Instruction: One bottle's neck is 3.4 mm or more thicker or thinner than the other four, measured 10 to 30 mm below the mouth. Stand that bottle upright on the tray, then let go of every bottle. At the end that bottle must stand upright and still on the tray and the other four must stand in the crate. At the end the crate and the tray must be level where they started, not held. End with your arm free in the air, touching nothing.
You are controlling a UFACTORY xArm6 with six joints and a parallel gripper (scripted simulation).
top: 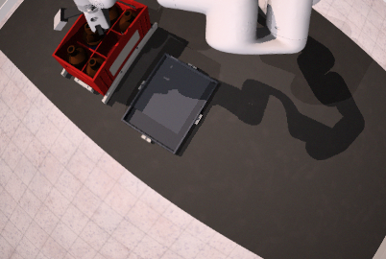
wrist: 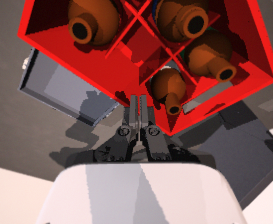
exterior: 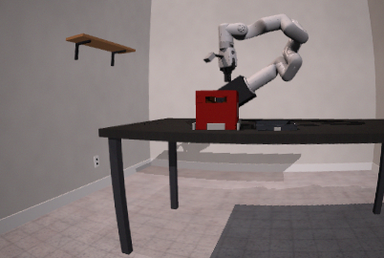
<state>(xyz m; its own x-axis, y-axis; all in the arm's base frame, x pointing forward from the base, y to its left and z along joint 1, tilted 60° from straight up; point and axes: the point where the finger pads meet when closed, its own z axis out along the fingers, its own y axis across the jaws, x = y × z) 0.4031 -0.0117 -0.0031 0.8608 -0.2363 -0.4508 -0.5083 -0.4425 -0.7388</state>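
Right now the red crate is 160 mm below my hand, 40 mm to the right of it and 10 mm ahead of it. Also, from my hand: dark flat tray (240 mm to the left, 230 mm below, 10 mm behind).
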